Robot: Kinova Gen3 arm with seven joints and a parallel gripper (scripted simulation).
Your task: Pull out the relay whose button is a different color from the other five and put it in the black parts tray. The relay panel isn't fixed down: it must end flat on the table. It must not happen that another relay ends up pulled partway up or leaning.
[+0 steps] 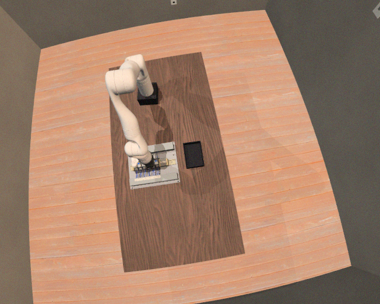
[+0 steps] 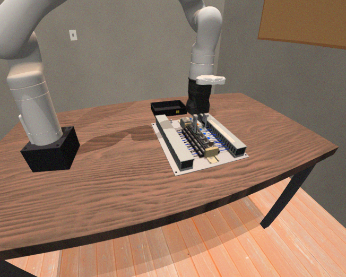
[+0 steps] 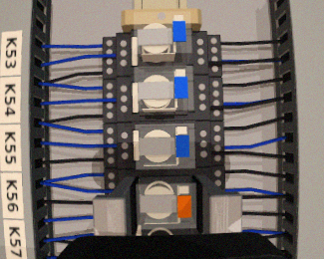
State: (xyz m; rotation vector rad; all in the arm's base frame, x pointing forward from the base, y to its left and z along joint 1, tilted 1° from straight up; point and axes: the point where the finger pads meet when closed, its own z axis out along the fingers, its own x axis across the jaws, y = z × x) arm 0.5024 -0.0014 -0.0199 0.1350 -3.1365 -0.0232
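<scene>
The grey relay lies 1 cm below my hand. Round my hand: relay panel: 4 cm below, 2 cm to the left; then black parts tray: 29 cm to the left, 5 cm below, 5 cm behind.
</scene>
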